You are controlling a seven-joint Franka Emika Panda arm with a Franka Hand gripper.
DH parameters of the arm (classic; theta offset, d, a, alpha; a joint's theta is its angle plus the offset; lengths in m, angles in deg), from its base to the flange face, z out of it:
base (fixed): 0 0 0 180
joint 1: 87.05 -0.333 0 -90
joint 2: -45.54 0 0 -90
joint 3: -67.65 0.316 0.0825 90
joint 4: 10.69 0 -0.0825 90
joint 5: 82.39 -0.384 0 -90
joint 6: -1.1 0 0.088 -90
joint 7: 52.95 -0.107 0 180
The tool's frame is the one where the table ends.
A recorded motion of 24 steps. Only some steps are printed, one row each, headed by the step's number.
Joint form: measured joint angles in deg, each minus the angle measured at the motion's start. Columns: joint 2, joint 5, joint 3, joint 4, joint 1, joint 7, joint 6.
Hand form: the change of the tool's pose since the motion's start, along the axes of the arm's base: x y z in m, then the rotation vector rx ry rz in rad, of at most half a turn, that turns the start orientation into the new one. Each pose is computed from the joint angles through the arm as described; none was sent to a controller.
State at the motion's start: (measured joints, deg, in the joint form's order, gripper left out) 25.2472 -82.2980 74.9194 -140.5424 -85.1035 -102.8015 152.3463
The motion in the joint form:
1: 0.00 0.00 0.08 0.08 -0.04 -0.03 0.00
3: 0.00 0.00 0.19 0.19 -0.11 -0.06 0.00
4: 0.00 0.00 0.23 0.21 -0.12 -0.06 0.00
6: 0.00 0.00 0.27 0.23 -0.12 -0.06 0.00
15: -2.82 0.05 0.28 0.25 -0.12 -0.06 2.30
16: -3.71 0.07 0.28 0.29 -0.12 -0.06 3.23
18: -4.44 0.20 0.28 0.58 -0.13 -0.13 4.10
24: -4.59 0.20 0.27 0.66 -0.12 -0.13 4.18
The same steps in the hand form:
1: 0.0005 0.0012 0.0005 0.0006 -0.0014 0.0014
3: 0.0011 0.0029 0.0013 0.0015 -0.0033 0.0038
4: 0.0011 0.0034 0.0014 0.0017 -0.0036 0.0047
6: 0.0012 0.0038 0.0015 0.0020 -0.0040 0.0053
15: -0.0012 0.0044 -0.0211 0.0070 0.0048 0.0043
16: -0.0016 0.0045 -0.0277 0.0089 0.0035 0.0037
18: 0.0001 0.0049 -0.0314 0.0101 -0.0041 0.0037
24: 0.0004 0.0048 -0.0322 0.0104 -0.0042 0.0032

